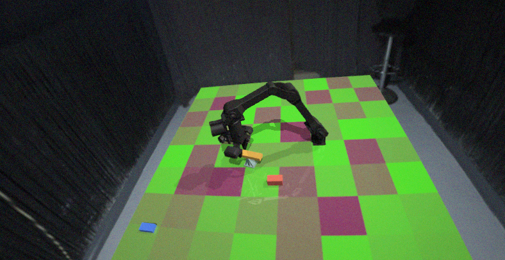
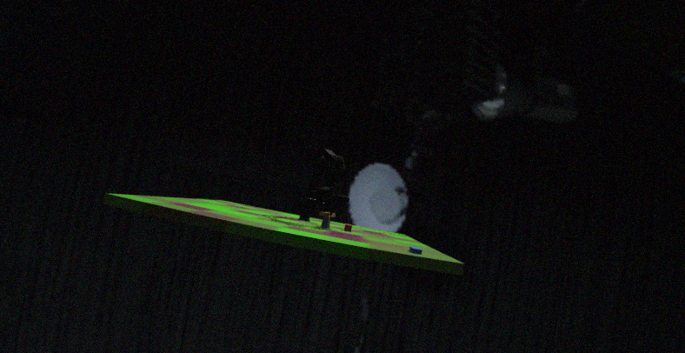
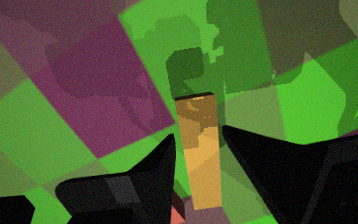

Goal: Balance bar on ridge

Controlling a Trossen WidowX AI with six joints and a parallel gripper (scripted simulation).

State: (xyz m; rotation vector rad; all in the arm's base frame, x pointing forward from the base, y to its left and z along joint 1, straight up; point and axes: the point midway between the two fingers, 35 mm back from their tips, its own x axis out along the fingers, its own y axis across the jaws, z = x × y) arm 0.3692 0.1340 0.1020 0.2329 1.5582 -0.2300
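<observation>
My gripper tip is now 3 cm past the orange bar and 1 cm to the right of it. Round my gripper tip: blue block: 37 cm to the left, 37 cm ahead, 6 cm below; then red block: 15 cm behind, 12 cm to the left, 5 cm below.
</observation>
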